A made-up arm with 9 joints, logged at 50 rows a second.
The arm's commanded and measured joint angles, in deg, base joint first. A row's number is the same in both.
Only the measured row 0 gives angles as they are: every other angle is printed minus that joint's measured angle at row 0.
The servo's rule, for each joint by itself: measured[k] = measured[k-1] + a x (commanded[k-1-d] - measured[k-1]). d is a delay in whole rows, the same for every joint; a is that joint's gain. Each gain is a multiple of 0.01, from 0.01 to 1. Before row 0 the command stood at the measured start. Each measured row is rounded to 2 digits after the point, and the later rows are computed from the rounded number. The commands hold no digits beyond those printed.
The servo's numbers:
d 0
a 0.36 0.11 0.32 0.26 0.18 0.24 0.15 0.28 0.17
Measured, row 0:
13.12, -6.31, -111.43, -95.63, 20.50, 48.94, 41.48, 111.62, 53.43
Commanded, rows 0 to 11:
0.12, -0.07, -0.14, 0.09, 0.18, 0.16, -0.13, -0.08, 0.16
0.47, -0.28, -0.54, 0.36, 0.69, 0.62, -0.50, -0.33, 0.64
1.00, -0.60, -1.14, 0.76, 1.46, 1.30, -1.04, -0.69, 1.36
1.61, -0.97, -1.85, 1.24, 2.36, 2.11, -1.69, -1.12, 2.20
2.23, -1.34, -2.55, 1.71, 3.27, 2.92, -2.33, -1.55, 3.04
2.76, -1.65, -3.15, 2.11, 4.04, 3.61, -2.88, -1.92, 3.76
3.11, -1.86, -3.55, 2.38, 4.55, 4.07, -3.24, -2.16, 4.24
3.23, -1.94, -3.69, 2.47, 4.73, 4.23, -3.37, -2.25, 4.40
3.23, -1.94, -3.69, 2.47, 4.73, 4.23, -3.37, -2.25, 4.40
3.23, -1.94, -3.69, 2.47, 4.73, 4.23, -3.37, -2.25, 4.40
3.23, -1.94, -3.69, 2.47, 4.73, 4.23, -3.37, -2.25, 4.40
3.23, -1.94, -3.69, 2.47, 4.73, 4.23, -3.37, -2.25, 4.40
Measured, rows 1 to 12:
0.04, -0.01, -0.04, 0.02, 0.03, 0.04, -0.02, -0.02, 0.03
0.19, -0.04, -0.20, 0.11, 0.15, 0.18, -0.09, -0.11, 0.13
0.48, -0.10, -0.50, 0.28, 0.39, 0.45, -0.23, -0.27, 0.34
0.89, -0.20, -0.93, 0.53, 0.74, 0.85, -0.45, -0.51, 0.66
1.37, -0.33, -1.45, 0.84, 1.20, 1.35, -0.73, -0.80, 1.06
1.87, -0.48, -1.99, 1.17, 1.71, 1.89, -1.05, -1.11, 1.52
2.32, -0.63, -2.49, 1.48, 2.22, 2.41, -1.38, -1.40, 1.98
2.65, -0.77, -2.87, 1.74, 2.67, 2.85, -1.68, -1.64, 2.39
2.86, -0.90, -3.13, 1.93, 3.04, 3.18, -1.93, -1.81, 2.73
2.99, -1.01, -3.31, 2.07, 3.34, 3.43, -2.15, -1.93, 3.01
3.08, -1.11, -3.43, 2.17, 3.59, 3.62, -2.33, -2.02, 3.25
3.13, -1.20, -3.51, 2.25, 3.80, 3.77, -2.49, -2.08, 3.45

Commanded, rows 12 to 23:
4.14, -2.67, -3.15, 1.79, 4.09, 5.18, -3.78, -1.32, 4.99
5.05, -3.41, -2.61, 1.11, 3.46, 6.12, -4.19, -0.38, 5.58
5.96, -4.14, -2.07, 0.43, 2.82, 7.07, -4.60, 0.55, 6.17
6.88, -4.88, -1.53, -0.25, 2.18, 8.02, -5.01, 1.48, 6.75
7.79, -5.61, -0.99, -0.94, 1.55, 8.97, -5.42, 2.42, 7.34
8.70, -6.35, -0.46, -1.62, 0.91, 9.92, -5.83, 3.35, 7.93
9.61, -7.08, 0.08, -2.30, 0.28, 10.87, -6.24, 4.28, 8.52
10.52, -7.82, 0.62, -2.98, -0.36, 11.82, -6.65, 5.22, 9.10
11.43, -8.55, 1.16, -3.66, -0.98, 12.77, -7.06, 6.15, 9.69
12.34, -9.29, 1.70, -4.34, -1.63, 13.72, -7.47, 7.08, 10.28
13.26, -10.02, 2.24, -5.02, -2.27, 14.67, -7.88, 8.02, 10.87
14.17, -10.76, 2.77, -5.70, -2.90, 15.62, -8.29, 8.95, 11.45
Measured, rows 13 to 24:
3.49, -1.36, -3.39, 2.13, 3.85, 4.11, -2.68, -1.87, 3.71
4.05, -1.59, -3.14, 1.86, 3.78, 4.59, -2.91, -1.45, 4.03
4.74, -1.87, -2.80, 1.49, 3.61, 5.19, -3.16, -0.89, 4.39
5.51, -2.20, -2.39, 1.04, 3.35, 5.87, -3.44, -0.23, 4.79
6.33, -2.58, -1.94, 0.53, 3.03, 6.61, -3.74, 0.51, 5.22
7.18, -2.99, -1.47, -0.03, 2.65, 7.40, -4.05, 1.31, 5.68
8.05, -3.44, -0.97, -0.62, 2.22, 8.23, -4.38, 2.14, 6.16
8.94, -3.92, -0.46, -1.23, 1.76, 9.09, -4.72, 3.00, 6.66
9.84, -4.43, 0.06, -1.86, 1.27, 9.97, -5.07, 3.88, 7.18
10.74, -4.96, 0.58, -2.50, 0.75, 10.87, -5.43, 4.78, 7.71
11.65, -5.52, 1.11, -3.16, 0.21, 11.78, -5.80, 5.69, 8.25
12.56, -6.10, 1.64, -3.82, -0.35, 12.70, -6.17, 6.60, 8.79

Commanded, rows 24 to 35:
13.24, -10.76, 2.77, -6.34, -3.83, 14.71, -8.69, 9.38, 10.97
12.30, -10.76, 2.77, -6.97, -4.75, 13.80, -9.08, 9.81, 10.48
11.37, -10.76, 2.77, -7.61, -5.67, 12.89, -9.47, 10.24, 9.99
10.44, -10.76, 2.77, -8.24, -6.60, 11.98, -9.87, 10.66, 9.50
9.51, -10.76, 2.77, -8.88, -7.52, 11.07, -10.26, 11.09, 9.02
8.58, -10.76, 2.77, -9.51, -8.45, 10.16, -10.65, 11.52, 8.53
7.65, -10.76, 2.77, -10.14, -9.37, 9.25, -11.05, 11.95, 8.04
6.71, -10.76, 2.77, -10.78, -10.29, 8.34, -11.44, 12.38, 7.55
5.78, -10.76, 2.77, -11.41, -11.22, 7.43, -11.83, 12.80, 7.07
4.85, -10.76, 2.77, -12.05, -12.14, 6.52, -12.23, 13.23, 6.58
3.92, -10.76, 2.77, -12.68, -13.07, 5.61, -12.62, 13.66, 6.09
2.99, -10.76, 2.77, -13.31, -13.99, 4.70, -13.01, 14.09, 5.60
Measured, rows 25 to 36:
12.80, -6.61, 2.00, -4.48, -0.98, 13.18, -6.55, 7.38, 9.16
12.62, -7.07, 2.25, -5.13, -1.66, 13.33, -6.93, 8.06, 9.38
12.17, -7.48, 2.42, -5.77, -2.38, 13.22, -7.31, 8.67, 9.48
11.55, -7.84, 2.53, -6.41, -3.14, 12.92, -7.69, 9.23, 9.48
10.82, -8.16, 2.61, -7.05, -3.93, 12.48, -8.08, 9.75, 9.40
10.01, -8.45, 2.66, -7.69, -4.74, 11.92, -8.47, 10.25, 9.25
9.16, -8.70, 2.70, -8.33, -5.57, 11.28, -8.86, 10.73, 9.04
8.28, -8.93, 2.72, -8.97, -6.42, 10.57, -9.25, 11.19, 8.79
7.38, -9.13, 2.74, -9.60, -7.28, 9.82, -9.64, 11.64, 8.50
6.47, -9.31, 2.75, -10.24, -8.15, 9.03, -10.03, 12.09, 8.17
5.55, -9.47, 2.76, -10.87, -9.04, 8.21, -10.42, 12.53, 7.82
4.63, -9.61, 2.76, -11.50, -9.93, 7.37, -10.81, 12.97, 7.44

